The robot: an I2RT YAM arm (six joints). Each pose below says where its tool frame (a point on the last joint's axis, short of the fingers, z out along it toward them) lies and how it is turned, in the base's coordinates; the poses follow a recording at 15 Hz.
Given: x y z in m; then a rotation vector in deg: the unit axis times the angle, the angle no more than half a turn.
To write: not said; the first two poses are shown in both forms.
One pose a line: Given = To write
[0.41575, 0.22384, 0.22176, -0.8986, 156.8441, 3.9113] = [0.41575, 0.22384, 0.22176, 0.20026, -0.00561, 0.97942, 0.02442]
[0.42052, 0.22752, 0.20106, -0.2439, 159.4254, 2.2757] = [0.42052, 0.22752, 0.20106, 0.17844, -0.00151, 0.98385, 0.01404]
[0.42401, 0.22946, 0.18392, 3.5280, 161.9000, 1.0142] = [0.42401, 0.22946, 0.18392, 0.15694, 0.02152, 0.98735, 0.00619]
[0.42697, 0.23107, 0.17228, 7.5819, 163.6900, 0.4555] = [0.42697, 0.23107, 0.17228, 0.14033, 0.04581, 0.98904, 0.00275]
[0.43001, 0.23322, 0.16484, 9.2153, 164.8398, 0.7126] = [0.43001, 0.23322, 0.16484, 0.12967, 0.05535, 0.99000, 0.00428]
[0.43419, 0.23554, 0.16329, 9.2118, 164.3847, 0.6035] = [0.43419, 0.23554, 0.16329, 0.13361, 0.05545, 0.98948, 0.00363]
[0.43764, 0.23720, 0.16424, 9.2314, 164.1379, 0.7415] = [0.43764, 0.23720, 0.16424, 0.13572, 0.05563, 0.98917, 0.00447]
